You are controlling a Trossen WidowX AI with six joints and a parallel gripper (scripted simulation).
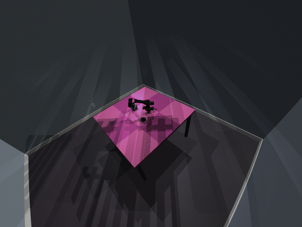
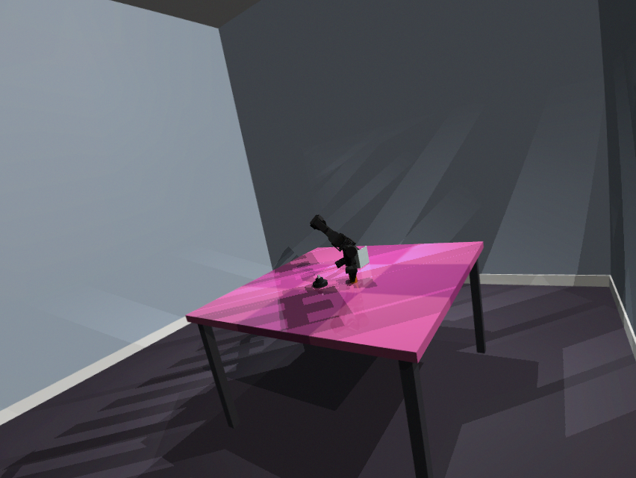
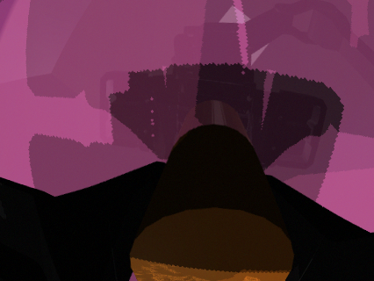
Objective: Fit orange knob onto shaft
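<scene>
Now: gripper tip 180 mm to the left of the round black pedestal, 80 mm short of it and 20 mm below it. From my gripper tip the other things lie so: orange knob 30 mm above.
</scene>
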